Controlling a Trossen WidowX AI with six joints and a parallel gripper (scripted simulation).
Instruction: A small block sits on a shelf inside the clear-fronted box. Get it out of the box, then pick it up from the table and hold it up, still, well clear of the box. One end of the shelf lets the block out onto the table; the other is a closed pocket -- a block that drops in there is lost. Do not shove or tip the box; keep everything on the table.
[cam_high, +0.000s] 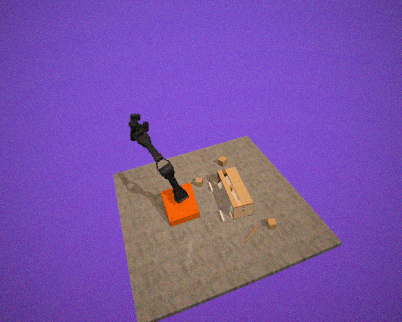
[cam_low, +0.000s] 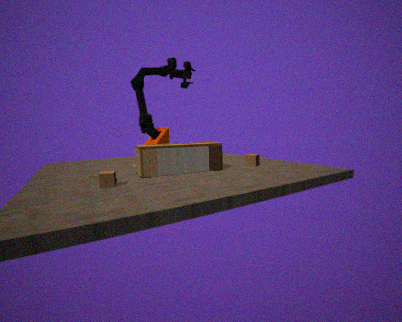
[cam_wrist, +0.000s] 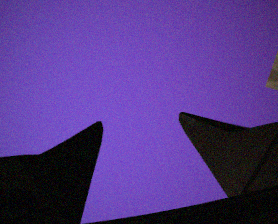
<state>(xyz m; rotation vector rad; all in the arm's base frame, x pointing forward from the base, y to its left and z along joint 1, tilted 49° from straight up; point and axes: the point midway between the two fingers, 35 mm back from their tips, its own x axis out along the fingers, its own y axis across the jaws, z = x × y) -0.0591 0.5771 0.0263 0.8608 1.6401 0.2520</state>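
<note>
The tan box lies 54 cm below my gripper tip, 47 cm to the right of it and 47 cm ahead of it. The rest, counted from my gripper tip: tan block: 51 cm below, 49 cm ahead, 45 cm to the right; thin brown stick: 81 cm to the right, 60 cm below, 43 cm ahead.
</note>
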